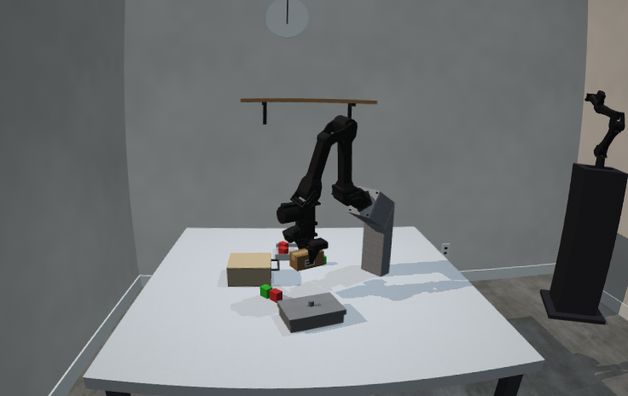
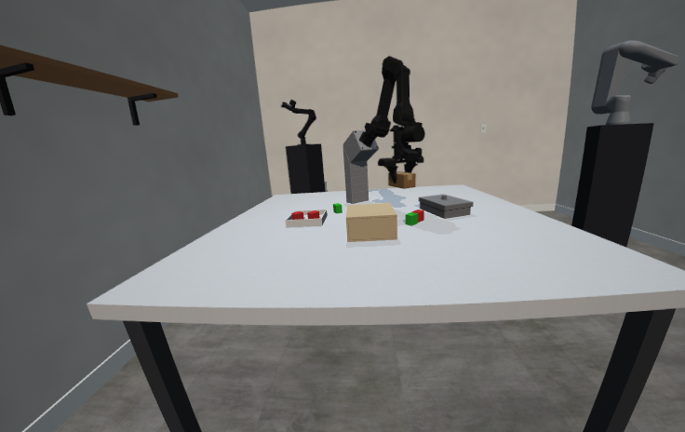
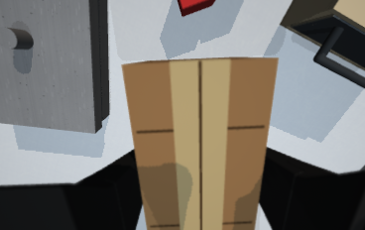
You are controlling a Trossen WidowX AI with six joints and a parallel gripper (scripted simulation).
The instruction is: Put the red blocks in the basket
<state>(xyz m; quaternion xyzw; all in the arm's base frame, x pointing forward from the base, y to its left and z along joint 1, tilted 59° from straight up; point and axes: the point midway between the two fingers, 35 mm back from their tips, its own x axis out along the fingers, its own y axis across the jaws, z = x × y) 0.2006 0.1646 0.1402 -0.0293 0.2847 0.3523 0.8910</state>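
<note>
The shallow basket lies 33 cm to the right of my hand, 22 cm ahead of it and 16 cm below it. The rest, counted from my hand: cardboard box: 2 cm below; knobbed lid: 16 cm to the left, 12 cm below, 8 cm behind; dark grey box: 16 cm to the left, 16 cm below, 8 cm behind.
</note>
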